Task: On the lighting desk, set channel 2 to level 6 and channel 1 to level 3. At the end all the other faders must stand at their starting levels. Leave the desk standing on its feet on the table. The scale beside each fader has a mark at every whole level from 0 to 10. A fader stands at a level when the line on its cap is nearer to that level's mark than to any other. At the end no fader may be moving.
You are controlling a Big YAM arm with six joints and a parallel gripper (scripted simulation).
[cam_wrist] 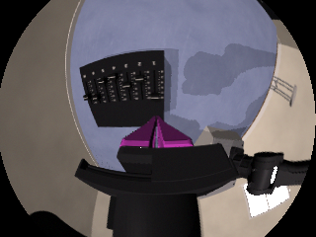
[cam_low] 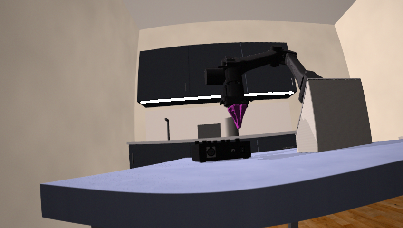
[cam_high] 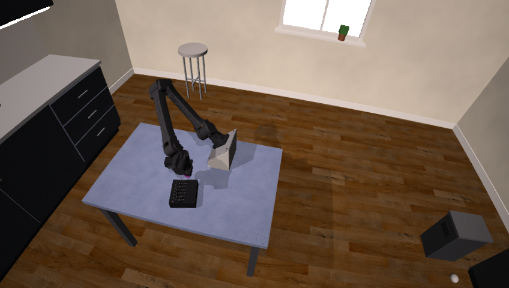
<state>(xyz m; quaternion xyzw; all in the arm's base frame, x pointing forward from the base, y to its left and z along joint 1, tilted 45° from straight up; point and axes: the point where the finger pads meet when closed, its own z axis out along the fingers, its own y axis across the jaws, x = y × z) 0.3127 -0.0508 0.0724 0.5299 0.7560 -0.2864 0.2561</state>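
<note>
Now: hand 1 cm short of the fader, 2 cm to the left of it and 4 cm above it.
</note>
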